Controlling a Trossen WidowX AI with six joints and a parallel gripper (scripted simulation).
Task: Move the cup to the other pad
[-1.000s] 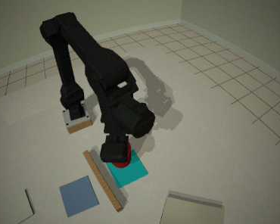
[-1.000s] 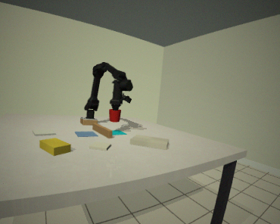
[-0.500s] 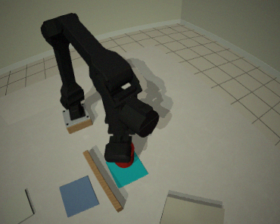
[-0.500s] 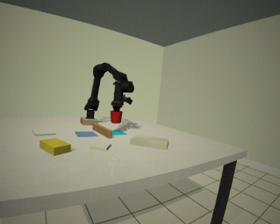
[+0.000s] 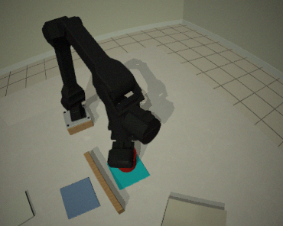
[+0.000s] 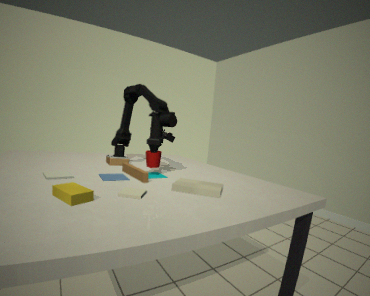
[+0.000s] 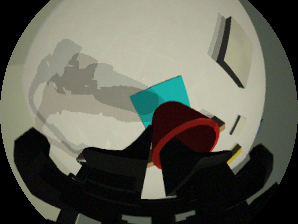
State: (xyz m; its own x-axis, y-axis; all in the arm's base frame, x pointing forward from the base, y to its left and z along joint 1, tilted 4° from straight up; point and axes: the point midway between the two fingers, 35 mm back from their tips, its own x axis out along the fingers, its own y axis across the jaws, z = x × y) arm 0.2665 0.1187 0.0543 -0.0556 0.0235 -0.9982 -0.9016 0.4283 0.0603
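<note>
The teal pad lies 9 cm below my gripper tip, 2 cm ahead of it and 1 cm to the right of it. The rest, counted from my gripper tip: beige slab 28 cm ahead, 9 cm to the left, 6 cm below; wooden bar 11 cm to the right, 7 cm below, 4 cm ahead; red cup 3 cm ahead, 2 cm to the right.
</note>
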